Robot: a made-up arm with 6 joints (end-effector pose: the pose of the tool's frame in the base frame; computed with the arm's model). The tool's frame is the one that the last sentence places. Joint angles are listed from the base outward.
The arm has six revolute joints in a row. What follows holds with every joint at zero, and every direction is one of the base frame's.
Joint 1 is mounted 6 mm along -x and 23 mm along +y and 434 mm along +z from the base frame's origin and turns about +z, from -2.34 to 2.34 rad.
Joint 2 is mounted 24 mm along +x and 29 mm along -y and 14 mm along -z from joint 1 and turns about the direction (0.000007, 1, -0.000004), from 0.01 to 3.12 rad.
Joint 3 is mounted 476 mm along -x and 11 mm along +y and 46 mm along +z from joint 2 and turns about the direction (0.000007, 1, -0.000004), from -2.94 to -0.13 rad.
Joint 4 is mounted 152 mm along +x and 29 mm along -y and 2 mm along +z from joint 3 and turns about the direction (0.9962, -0.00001, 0.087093), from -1.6 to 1.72 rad.
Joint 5 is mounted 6 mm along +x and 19 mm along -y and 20 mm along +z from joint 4 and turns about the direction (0.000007, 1, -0.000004), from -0.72 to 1.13 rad.
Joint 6 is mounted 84 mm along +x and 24 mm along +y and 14 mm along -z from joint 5 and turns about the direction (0.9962, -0.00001, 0.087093), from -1.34 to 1.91 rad.
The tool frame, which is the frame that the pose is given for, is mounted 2 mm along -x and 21 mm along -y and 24 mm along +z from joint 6; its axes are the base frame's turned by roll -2.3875, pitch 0.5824 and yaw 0.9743 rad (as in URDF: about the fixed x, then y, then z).
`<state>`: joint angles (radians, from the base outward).
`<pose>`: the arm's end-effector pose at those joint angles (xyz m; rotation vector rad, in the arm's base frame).
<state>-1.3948 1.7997 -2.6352 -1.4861 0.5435 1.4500</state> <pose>-0.0575 -0.2900 1.0435 -2.4391 1.3008 -0.5066</pose>
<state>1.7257 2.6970 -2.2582 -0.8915 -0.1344 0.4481</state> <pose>-0.0705 0.7299 0.5199 0.7414 1.8394 -1.0203</pose>
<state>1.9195 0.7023 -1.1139 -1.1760 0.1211 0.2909</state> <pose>0.0770 -0.0570 0.8875 1.3320 1.9899 -0.1918</pose>
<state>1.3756 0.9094 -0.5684 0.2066 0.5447 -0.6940</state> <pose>0.0312 0.0052 0.7412 0.7258 1.3474 -1.5731</pose>
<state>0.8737 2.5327 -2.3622 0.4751 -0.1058 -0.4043</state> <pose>0.4842 0.5020 0.6541 -1.8766 -1.9302 1.4630</pose>
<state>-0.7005 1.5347 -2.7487 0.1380 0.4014 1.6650</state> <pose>0.0916 -0.1331 1.0896 -1.5035 -1.6907 -0.6442</pose>
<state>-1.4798 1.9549 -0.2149 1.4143 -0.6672 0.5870</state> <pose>-0.0982 -0.1850 0.6150 -0.5226 1.1280 -1.0570</pose>
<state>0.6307 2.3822 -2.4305 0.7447 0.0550 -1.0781</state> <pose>0.5398 0.3584 0.7640 2.1769 1.5060 -1.2862</pose>
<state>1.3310 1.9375 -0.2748 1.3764 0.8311 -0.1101</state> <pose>0.0544 0.2192 0.6294 0.3223 0.1018 2.4061</pose>
